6 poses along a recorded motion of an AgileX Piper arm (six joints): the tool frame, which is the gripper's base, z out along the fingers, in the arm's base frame.
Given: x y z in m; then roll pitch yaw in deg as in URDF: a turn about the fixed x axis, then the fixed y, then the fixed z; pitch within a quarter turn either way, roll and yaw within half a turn.
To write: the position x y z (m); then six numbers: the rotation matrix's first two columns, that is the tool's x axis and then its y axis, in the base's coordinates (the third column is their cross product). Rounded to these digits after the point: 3 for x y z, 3 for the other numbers.
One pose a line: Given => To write
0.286 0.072 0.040 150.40 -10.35 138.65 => 0.286 0.072 0.040 -0.738 0.650 0.180 0.641 0.594 0.486
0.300 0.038 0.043 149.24 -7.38 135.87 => 0.300 0.038 0.043 -0.712 0.691 0.128 0.645 0.571 0.507
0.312 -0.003 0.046 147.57 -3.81 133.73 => 0.312 -0.003 0.046 -0.690 0.721 0.066 0.635 0.558 0.535
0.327 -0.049 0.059 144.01 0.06 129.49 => 0.327 -0.049 0.059 -0.636 0.772 -0.001 0.624 0.515 0.588
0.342 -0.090 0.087 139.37 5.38 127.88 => 0.342 -0.090 0.087 -0.611 0.786 -0.094 0.562 0.514 0.648
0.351 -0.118 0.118 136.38 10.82 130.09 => 0.351 -0.118 0.118 -0.633 0.751 -0.188 0.470 0.565 0.678
